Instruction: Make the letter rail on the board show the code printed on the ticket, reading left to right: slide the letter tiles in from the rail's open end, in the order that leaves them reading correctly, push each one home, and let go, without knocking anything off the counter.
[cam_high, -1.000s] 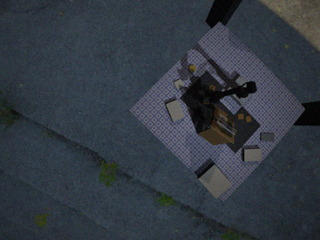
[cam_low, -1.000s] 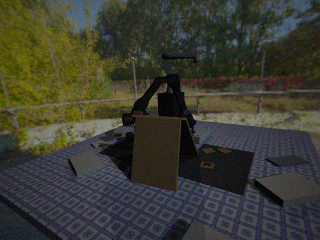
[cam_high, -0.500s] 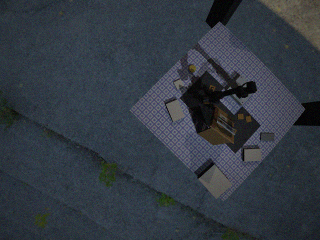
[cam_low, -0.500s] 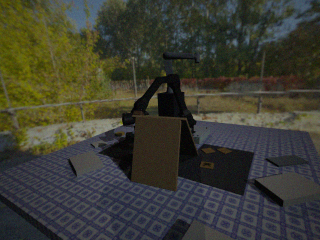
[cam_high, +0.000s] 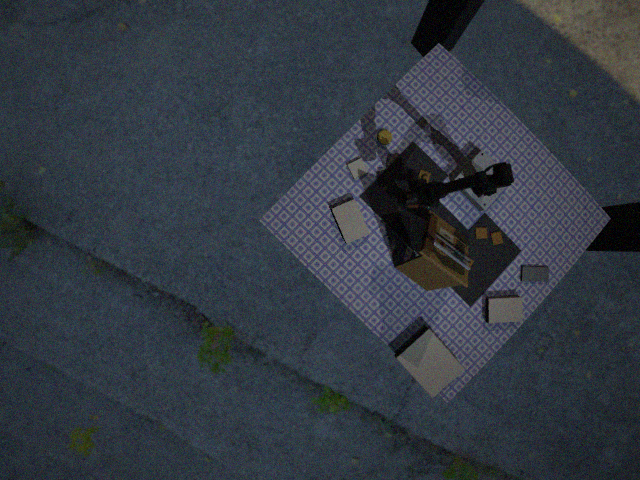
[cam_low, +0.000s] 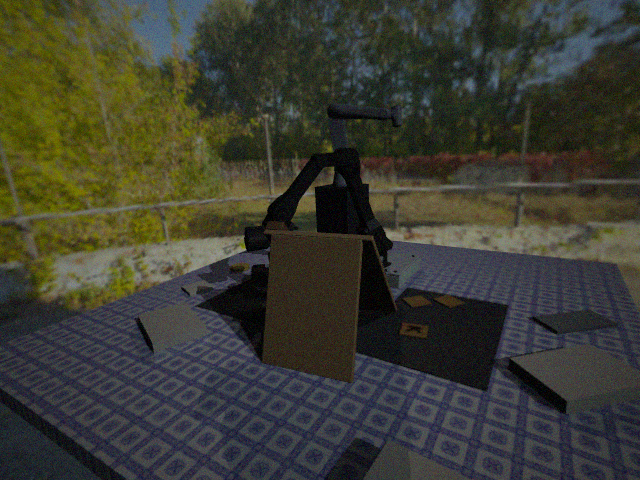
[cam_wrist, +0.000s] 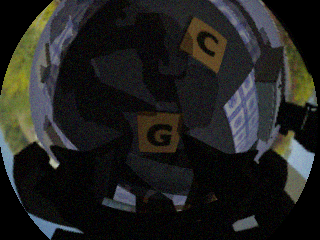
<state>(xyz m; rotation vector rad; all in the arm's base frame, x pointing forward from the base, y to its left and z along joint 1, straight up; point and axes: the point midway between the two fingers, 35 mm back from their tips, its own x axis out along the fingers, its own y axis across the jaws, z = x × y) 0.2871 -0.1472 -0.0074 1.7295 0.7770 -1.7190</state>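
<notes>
My gripper tip is now right at the letter tile marked g. From my gripper tip the other things lie so: orange tile marked c: 120 mm behind, 60 mm to the right; letter tile marked f: 200 mm to the left, 170 mm above, 70 mm ahead; dark mat: 170 mm to the left, 80 mm behind.
</notes>
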